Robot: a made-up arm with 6 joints.
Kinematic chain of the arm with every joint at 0, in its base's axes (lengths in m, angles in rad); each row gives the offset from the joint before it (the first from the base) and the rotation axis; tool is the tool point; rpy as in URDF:
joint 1: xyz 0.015 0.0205 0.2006 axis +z
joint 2: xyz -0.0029 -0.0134 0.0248 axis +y
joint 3: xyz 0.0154 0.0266 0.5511 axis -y
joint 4: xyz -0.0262 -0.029 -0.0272 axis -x
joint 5: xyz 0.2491 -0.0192 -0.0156 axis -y
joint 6: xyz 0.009 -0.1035 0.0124 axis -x
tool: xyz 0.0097 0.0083 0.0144 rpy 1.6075 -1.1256 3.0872
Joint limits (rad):
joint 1: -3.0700..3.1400
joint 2: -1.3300..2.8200
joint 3: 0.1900..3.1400
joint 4: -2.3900..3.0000
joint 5: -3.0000..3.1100
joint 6: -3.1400..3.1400
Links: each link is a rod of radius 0.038 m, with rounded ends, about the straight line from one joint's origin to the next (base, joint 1, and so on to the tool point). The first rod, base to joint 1, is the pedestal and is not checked.
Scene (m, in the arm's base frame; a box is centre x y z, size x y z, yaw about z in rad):
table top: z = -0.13
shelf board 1: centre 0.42 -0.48 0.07 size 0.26 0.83 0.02 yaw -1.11
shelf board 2: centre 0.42 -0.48 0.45 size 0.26 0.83 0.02 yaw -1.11
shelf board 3: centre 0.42 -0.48 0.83 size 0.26 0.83 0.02 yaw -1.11
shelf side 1: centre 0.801 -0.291 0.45 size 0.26 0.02 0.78 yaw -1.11
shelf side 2: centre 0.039 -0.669 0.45 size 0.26 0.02 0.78 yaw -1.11
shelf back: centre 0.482 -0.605 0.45 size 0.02 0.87 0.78 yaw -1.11
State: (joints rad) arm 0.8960 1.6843 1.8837 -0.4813 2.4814 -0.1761
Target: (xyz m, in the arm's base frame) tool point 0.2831 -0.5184 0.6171
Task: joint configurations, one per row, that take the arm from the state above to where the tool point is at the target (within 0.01 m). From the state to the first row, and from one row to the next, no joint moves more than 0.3 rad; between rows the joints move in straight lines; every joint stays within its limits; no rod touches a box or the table.
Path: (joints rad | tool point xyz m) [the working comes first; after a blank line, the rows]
Joints at the target: -0.9134 0.7385 1.1630 -0.3699 2.3956 -0.2239
Straight joint move there: touches shelf board 2, shelf side 1.

1: 0.6605 1.3956 1.9434 -0.5962 2.4554 -0.4051 | 0.6815 0.4103 0.3058
2: 0.4249 1.1069 2.0031 -0.7111 2.4294 -0.6341 | 0.7051 0.2299 0.5268
3: 0.1894 0.8182 2.0628 -0.8260 2.4034 -0.8631 | 0.6215 0.0500 0.7269
4: -0.0863 0.7983 1.8378 -0.7120 2.4015 -0.7033 | 0.6132 -0.1267 0.6979
5: -0.3620 0.7783 1.6129 -0.5980 2.3995 -0.5435 | 0.5474 -0.2921 0.6692
6: -0.6377 0.7584 1.3879 -0.4840 2.3975 -0.3837 | 0.4327 -0.4273 0.6419
7: -0.9134 0.7385 1.1630 -0.3699 2.3956 -0.2239 | 0.2831 -0.5184 0.6171

